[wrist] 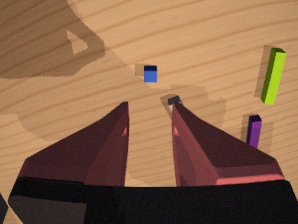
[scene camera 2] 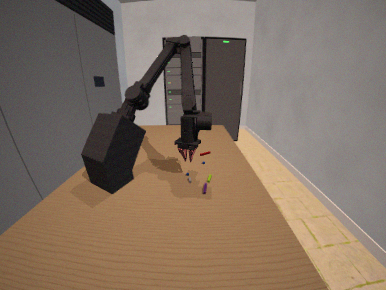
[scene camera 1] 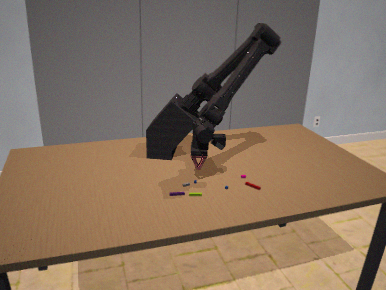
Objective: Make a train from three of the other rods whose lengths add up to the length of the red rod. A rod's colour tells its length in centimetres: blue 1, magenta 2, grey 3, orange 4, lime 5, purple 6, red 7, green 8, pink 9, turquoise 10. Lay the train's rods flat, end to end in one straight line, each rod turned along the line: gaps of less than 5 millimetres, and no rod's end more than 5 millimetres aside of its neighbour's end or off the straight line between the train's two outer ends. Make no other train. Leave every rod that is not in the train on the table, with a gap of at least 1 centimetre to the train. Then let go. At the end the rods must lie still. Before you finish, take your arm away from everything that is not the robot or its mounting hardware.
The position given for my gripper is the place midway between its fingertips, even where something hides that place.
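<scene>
My gripper (wrist: 150, 111) is here in my sight, and with it I see a lime rod (wrist: 275, 65).
</scene>
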